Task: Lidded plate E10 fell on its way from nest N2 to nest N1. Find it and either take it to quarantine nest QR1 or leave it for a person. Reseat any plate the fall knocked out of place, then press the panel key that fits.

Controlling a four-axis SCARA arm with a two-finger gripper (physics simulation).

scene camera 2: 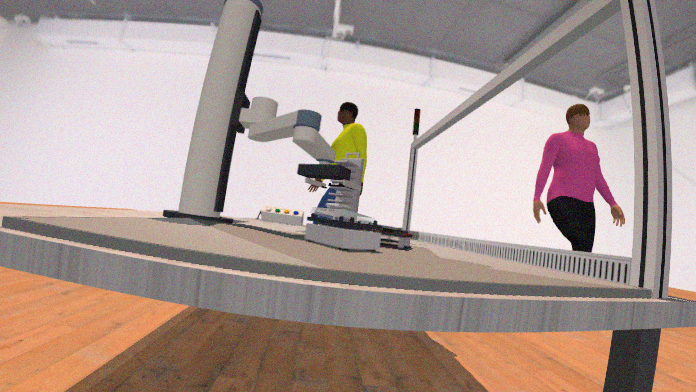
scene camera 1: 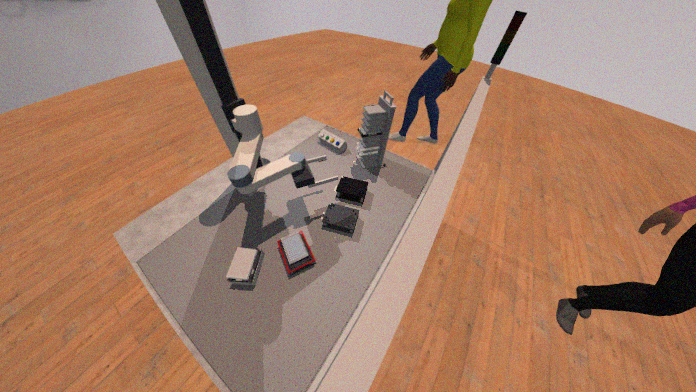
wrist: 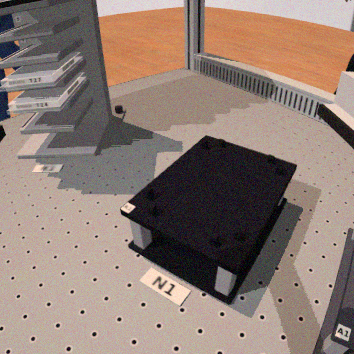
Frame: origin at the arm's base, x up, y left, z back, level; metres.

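Where they show: gripper, between the fingertips: [scene camera 2: 341, 187] [scene camera 1: 331, 166] [wrist: 161, 95].
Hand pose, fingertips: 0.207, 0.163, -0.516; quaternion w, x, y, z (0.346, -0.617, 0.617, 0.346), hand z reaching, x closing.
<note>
After its pixels a point has its place, as x, y, z.
My gripper [scene camera 1: 332, 167] {0.207, 0.163, -0.516} is open and empty, above the table just short of nest N1. Nest N1 [scene camera 1: 352, 189] {0.070, 0.202, -0.630} [wrist: 210, 195] {0.070, 0.215, -0.599}, a black two-tier stand, is bare and upright. Nest N2 [scene camera 1: 341, 217] {0.060, 0.020, -0.683} [wrist: 345, 300] {0.060, 0.068, -0.609}, dark grey, stands beside it and looks bare. A pale gridded plate [scene camera 1: 296, 248] {0.072, -0.234, -0.619} sits inside a red-edged nest [scene camera 1: 288, 269] {0.053, -0.319, -0.648}; no label is readable there. The storage rack [scene camera 1: 386, 135] {0.252, 0.536, -0.638} [wrist: 102, 75] {0.105, 0.532, -0.635} holds several plates; plate T27 [wrist: 35, 80] {0.147, 0.457, -0.511} and plate T24 [wrist: 42, 105] {0.111, 0.456, -0.511} lie level. I cannot identify E10. The key panel [scene camera 1: 332, 141] {0.077, 0.491, -0.272} [scene camera 2: 282, 216] {0.049, 0.488, -0.246} shows coloured keys.
A beige box [scene camera 1: 244, 264] [scene camera 2: 342, 237] stands left of the red-edged nest. A small black knob [wrist: 119, 109] {0.024, 0.547, -0.665} is near the rack's foot. A low slatted rail [wrist: 240, 72] {0.049, 0.507, -0.965} edges the table. A person in yellow [scene camera 1: 462, 30] [scene camera 2: 352, 140] and one in pink [scene camera 2: 575, 165] are beyond it.
</note>
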